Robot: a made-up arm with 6 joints.
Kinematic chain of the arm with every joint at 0, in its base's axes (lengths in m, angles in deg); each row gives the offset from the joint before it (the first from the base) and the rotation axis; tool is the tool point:
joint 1: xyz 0 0 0.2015 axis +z
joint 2: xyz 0 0.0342 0 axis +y
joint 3: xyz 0 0 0.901 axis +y
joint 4: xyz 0 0 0.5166 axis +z
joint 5: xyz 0 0 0 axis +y
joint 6: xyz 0 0 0.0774 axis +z
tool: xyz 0 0 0
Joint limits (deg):
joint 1: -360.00..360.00
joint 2: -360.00..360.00
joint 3: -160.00..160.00
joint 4: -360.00..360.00
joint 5: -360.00..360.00
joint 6: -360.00..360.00
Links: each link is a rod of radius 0.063 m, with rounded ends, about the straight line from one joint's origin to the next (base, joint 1, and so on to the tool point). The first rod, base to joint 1, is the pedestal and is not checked.
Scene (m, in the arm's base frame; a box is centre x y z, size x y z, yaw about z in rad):
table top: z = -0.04
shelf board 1: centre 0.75 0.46 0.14 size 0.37 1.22 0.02 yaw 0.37
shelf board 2: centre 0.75 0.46 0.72 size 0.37 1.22 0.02 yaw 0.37
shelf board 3: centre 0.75 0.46 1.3 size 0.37 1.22 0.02 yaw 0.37
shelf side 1: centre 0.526 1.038 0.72 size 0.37 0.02 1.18 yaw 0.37
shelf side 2: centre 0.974 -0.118 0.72 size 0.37 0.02 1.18 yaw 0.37
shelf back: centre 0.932 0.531 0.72 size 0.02 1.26 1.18 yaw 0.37
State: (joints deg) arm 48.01 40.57 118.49 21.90 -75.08 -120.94
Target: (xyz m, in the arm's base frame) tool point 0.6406 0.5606 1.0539
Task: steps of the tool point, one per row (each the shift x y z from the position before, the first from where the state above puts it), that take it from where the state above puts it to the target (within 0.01 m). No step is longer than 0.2 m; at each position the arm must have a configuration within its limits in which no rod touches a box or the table.
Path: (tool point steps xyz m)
1: -0.1250 0.0738 0.0920
2: -0.1425 0.0361 0.0864
3: -0.1458 -0.0051 0.0778
4: -0.1347 -0.0438 0.0669
5: -0.1115 -0.0748 0.0558
6: -0.0810 -0.0944 0.0457
7: 0.0938 0.0893 0.0423
8: 0.1249 0.0640 0.0438
9: 0.1472 0.0292 0.0420
10: 0.1575 -0.0103 0.0374
11: 0.1555 -0.0495 0.0307
12: 0.1432 -0.0844 0.0235

